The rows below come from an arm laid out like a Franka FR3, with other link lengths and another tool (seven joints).
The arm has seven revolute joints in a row. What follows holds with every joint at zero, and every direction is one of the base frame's.
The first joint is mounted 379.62 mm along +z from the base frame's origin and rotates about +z.
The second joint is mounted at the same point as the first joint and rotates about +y.
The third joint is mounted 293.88 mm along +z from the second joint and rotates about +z.
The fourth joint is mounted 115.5 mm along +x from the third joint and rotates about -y.
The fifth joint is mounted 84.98 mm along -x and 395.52 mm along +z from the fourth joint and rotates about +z.
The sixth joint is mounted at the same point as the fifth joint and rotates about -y.
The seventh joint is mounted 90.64 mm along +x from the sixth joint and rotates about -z.
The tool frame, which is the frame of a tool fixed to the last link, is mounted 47 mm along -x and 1 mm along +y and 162.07 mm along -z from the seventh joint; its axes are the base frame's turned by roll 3.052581, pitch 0 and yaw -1.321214 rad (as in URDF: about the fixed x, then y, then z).
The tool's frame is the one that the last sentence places.
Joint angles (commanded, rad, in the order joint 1, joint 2, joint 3, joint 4, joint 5, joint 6, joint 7), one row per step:
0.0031 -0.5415 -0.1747 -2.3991 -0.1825 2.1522 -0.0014
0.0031 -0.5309 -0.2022 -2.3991 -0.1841 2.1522 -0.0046
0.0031 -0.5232 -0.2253 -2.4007 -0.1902 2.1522 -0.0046
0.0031 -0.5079 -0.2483 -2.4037 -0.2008 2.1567 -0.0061
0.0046 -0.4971 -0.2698 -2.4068 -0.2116 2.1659 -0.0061
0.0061 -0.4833 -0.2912 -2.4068 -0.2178 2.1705 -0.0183
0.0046 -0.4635 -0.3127 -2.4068 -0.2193 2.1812 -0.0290
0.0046 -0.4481 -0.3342 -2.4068 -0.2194 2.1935 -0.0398
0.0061 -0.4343 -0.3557 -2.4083 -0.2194 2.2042 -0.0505
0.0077 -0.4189 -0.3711 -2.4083 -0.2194 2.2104 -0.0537
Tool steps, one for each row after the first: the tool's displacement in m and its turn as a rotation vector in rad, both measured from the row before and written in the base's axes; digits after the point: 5 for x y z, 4 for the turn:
-0.00104 -0.01237 -0.00600 0.0116 0.0112 -0.0201
-0.00165 -0.01059 -0.00537 0.0061 0.0102 -0.0179
-0.00071 -0.01094 -0.00897 0.0010 0.0156 -0.0145
-0.00053 -0.00958 -0.00669 -0.0004 0.0066 -0.0127
-0.00060 -0.00979 -0.00691 0.0008 0.0117 -0.0031
0.00018 -0.01064 -0.00909 0.0041 0.0108 -0.0090
-0.00011 -0.00990 -0.00716 0.0047 0.0045 -0.0080
-0.00083 -0.00899 -0.00735 0.0051 0.0059 -0.0067
-0.00024 -0.00610 -0.00724 0.0042 0.0097 -0.0090

